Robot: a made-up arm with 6 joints.
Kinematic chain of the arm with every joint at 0, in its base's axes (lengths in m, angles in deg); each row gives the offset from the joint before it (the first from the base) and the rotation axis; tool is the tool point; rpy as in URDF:
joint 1: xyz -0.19 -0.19 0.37 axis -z
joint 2: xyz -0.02 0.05 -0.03 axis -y
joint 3: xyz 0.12 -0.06 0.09 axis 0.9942 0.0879 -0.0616
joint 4: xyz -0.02 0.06 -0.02 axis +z
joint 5: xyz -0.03 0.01 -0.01 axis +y
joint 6: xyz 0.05 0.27 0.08 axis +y
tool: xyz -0.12 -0.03 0.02 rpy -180 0 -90
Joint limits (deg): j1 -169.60..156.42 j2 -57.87..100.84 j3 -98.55..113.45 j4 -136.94..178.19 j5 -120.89..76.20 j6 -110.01..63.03
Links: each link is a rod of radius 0.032 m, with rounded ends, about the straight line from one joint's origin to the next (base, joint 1, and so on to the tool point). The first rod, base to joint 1, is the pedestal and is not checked.
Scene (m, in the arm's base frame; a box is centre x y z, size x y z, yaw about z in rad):
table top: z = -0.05
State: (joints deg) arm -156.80 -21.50 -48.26 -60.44 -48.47 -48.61
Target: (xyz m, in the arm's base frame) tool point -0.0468 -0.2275 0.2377
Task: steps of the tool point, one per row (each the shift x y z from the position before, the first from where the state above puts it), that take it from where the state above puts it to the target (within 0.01 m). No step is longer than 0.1 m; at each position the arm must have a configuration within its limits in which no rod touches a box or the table.
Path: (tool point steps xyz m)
1: 0.0117 -0.0329 0.0175
2: 0.0185 -0.0297 0.0177
3: 0.0251 -0.0254 0.0166
4: 0.0315 -0.0198 0.0144
5: 0.0370 -0.0129 0.0117
6: 0.0415 -0.0046 0.0086
7: 0.0441 0.0046 0.0059
8: 0.0449 0.0144 0.0039
9: 0.0439 0.0240 0.0037
10: 0.0409 0.0324 0.0053
11: 0.0370 0.0386 0.0090

